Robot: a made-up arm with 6 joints.
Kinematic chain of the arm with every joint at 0, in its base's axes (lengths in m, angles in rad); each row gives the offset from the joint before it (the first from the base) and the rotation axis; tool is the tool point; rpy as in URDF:
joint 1: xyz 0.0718 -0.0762 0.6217 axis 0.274 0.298 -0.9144
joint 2: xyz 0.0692 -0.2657 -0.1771 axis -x
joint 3: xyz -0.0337 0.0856 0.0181 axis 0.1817 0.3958 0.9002
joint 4: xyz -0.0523 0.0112 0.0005 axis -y
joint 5: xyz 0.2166 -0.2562 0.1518 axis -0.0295 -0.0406 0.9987
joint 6: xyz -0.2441 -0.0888 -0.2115 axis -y
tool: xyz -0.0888 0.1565 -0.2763 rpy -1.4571 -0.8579 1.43
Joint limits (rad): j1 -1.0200..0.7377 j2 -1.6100..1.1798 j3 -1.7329..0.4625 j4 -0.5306..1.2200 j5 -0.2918..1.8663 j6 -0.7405..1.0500
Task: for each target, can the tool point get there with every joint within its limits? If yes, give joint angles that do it. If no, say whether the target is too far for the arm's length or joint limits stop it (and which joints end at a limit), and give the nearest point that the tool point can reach.
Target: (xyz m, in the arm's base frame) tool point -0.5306 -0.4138 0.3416
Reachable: yes | joints 0.6039 0.8952 -0.8922 -0.2021 0.6593 0.0904
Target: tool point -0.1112 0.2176 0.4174
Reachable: yes | joints 0.5655 -1.0205 -1.4401 -0.2717 0.3513 -0.2457
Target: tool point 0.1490 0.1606 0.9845
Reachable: no: joint limits stop it (at a limit: joint 1, joint 2, joint 4, joint 5) | nearest point 0.2761 0.0102 1.0303 | short by 0.202 m
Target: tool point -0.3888 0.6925 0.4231
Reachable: no: joint limits stop it (at a limit: joint 1, joint 2, joint 3, joint 4, joint 5) | nearest point -0.3730 0.4662 0.4190 | short by 0.227 m
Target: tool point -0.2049 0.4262 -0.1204
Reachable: no: joint limits stop it (at a limit: joint 1, joint 2, joint 4, joint 5) | nearest point -0.2150 0.3010 -0.0450 | short by 0.146 m
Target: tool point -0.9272 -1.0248 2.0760
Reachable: no: too far | nearest point -0.4146 -0.5243 1.0266 | short by 1.271 m
